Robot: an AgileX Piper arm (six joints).
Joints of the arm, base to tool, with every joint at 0 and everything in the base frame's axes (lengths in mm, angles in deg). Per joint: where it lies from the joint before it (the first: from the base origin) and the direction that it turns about. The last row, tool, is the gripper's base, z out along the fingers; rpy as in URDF.
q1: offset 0.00 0.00 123.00 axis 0 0 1
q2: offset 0.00 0.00 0.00 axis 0 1 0
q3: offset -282.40 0.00 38.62 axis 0 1 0
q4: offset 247.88 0.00 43.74 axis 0.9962 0 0.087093
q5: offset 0.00 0.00 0.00 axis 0 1 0
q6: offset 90.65 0.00 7.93 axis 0.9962 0 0.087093
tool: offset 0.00 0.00 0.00 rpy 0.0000 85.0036 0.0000
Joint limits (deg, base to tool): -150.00..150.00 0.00..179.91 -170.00..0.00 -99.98..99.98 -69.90..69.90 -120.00..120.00
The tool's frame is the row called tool.
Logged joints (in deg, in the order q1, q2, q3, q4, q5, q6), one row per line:
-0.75, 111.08, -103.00, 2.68, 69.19, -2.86
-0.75, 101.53, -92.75, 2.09, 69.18, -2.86
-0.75, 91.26, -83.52, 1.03, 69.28, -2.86
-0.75, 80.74, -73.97, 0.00, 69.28, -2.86
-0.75, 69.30, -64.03, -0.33, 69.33, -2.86
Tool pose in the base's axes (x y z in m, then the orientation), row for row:
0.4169, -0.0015, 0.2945, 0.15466, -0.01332, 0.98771, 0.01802
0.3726, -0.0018, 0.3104, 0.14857, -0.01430, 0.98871, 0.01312
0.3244, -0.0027, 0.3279, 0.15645, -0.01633, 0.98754, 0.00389
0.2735, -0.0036, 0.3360, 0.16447, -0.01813, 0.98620, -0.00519
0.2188, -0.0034, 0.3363, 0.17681, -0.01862, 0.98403, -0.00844
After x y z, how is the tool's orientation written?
As a quaternion, w x y z.
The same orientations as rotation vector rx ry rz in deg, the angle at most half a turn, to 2 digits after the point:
-2.19, 162.16, 2.96
-2.36, 162.88, 2.16
-2.68, 161.97, 0.64
-2.96, 161.04, -0.85
-3.02, 159.60, -1.37

